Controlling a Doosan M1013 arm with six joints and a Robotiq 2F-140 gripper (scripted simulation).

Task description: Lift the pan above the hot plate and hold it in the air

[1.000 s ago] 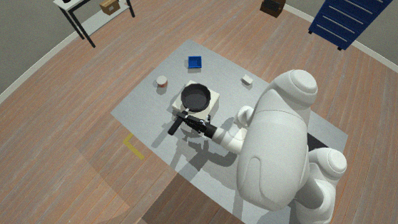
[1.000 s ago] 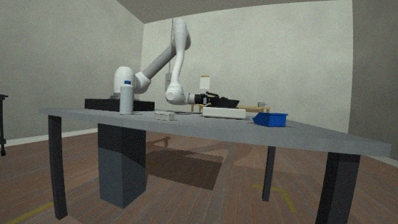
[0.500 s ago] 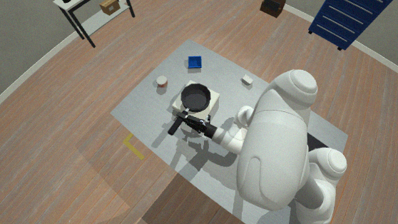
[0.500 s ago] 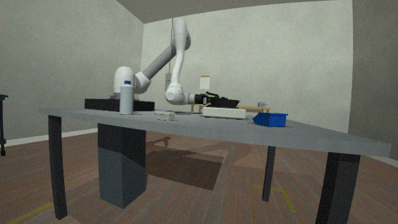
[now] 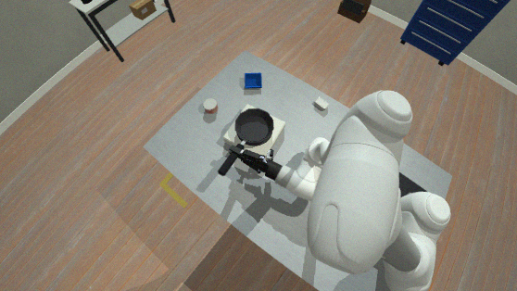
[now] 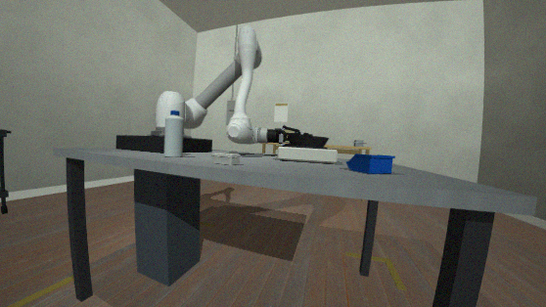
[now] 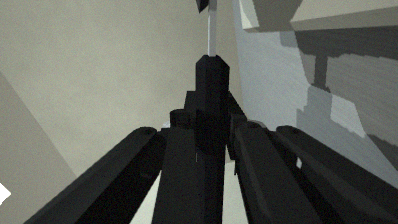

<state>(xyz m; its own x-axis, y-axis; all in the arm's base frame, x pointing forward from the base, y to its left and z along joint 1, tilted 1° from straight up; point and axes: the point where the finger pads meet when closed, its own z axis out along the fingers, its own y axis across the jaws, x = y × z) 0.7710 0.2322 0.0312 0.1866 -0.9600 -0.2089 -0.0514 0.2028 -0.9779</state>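
Right now my hand is 2 cm short of the black pan, 10 cm to the left of it and 2 cm above it. Round my hand: small white box: 14 cm behind, 55 cm to the right, 10 cm below; then hot plate: 1 cm ahead, 17 cm to the right, 8 cm below; then blue tray: 27 cm ahead, 43 cm to the right, 9 cm below.
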